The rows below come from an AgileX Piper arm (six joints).
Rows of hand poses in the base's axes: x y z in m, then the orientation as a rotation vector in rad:
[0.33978 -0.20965 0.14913 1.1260 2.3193 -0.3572]
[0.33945 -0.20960 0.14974 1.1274 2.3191 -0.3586]
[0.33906 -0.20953 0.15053 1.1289 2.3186 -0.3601]
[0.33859 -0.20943 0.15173 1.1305 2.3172 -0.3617]
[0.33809 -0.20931 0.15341 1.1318 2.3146 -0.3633]
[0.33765 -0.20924 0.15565 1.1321 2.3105 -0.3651]
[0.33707 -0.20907 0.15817 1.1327 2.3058 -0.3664]
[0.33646 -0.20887 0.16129 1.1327 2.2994 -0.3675]
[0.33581 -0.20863 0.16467 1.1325 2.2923 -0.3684]
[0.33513 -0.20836 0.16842 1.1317 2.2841 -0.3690]
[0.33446 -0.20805 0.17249 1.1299 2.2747 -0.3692]
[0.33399 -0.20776 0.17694 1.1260 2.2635 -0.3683]
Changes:
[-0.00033 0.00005 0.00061 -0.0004 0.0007 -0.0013]
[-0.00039 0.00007 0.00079 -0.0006 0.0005 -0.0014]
[-0.00047 0.00010 0.00120 -0.0010 -0.0002 -0.0017]
[-0.00050 0.00012 0.00168 -0.0016 -0.0012 -0.0018]
[-0.00044 0.00007 0.00224 -0.0026 -0.0026 -0.0015]
[-0.00058 0.00017 0.00252 -0.0025 -0.0032 -0.0017]
[-0.00061 0.00020 0.00312 -0.0033 -0.0049 -0.0016]
[-0.00065 0.00024 0.00338 -0.0035 -0.0056 -0.0016]
[-0.00068 0.00027 0.00375 -0.0040 -0.0067 -0.0013]
[-0.00067 0.00031 0.00407 -0.0046 -0.0081 -0.0008]
[-0.00047 0.00029 0.00445 -0.0055 -0.0105 0.0005]

